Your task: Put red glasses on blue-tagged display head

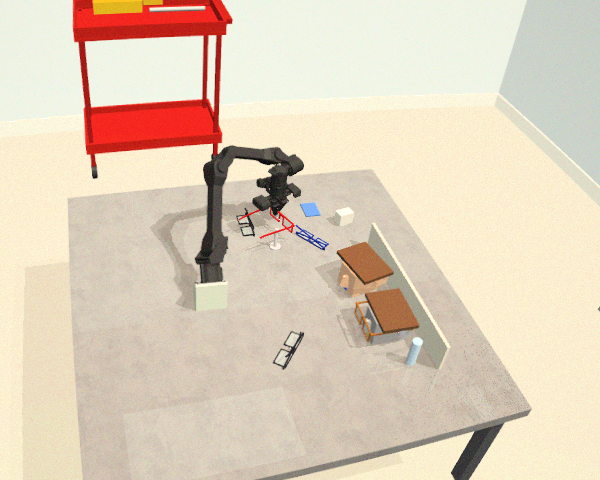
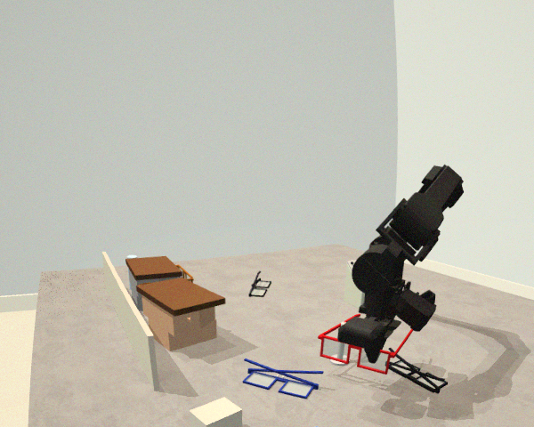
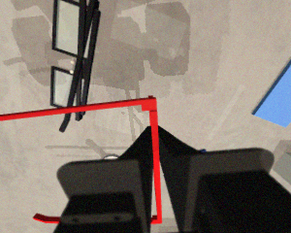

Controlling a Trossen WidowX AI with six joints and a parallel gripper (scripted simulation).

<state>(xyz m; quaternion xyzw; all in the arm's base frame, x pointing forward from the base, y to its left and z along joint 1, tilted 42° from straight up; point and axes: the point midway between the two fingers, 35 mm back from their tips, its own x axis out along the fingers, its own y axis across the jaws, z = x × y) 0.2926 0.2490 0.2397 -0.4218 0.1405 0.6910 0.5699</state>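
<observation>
Now: gripper tip 11 cm to the left of the white post, 3 cm above it and 2 cm past it. From my gripper tip the other things lie so: blue card 17 cm ahead, 8 cm to the left, 6 cm below; skin-coloured display head 35 cm to the right, 20 cm ahead; cream cube 28 cm ahead, 3 cm below, 1 cm to the right.
</observation>
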